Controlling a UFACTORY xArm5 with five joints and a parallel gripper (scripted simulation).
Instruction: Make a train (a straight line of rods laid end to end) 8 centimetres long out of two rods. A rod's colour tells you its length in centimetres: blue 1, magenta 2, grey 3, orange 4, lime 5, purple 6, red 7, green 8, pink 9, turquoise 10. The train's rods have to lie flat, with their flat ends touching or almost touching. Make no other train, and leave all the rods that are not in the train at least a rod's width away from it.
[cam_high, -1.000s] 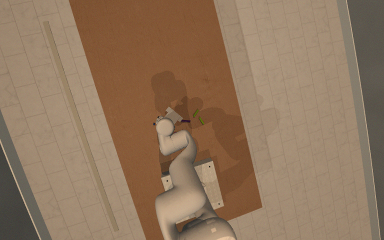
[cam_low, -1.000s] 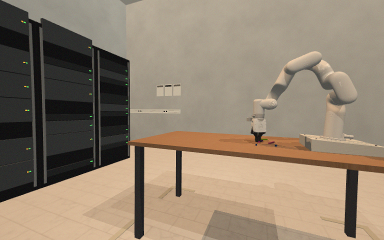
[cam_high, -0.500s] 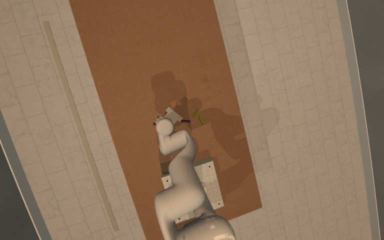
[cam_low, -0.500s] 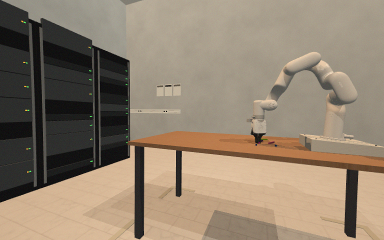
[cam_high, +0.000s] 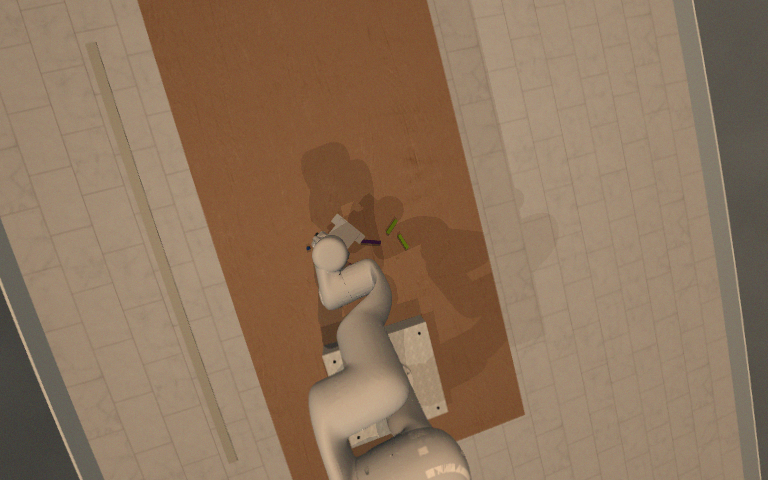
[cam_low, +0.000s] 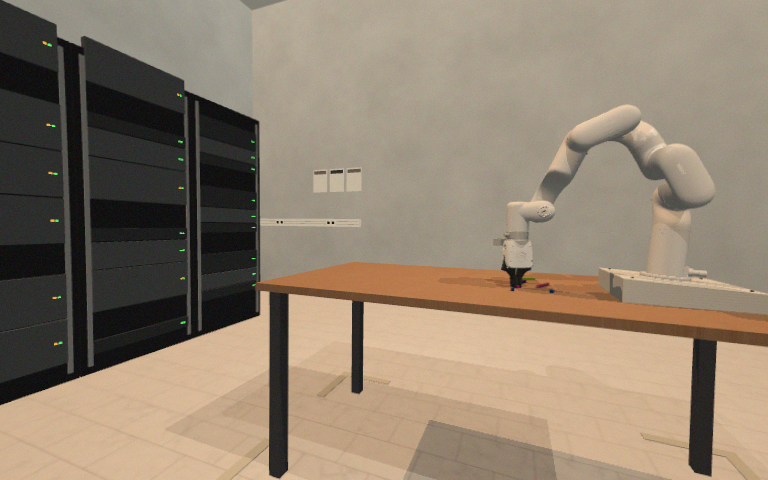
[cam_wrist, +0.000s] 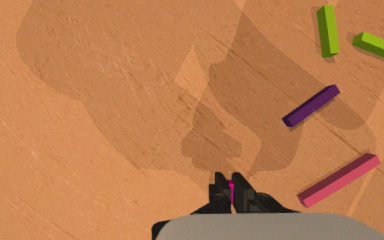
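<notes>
The magenta rod is 20 mm below my hand. Also, from my hand: blue rod: 70 mm to the left, 20 mm below; purple rod: 120 mm to the right, 20 mm below; pink rod: 80 mm behind, 90 mm to the right, 20 mm below.
</notes>
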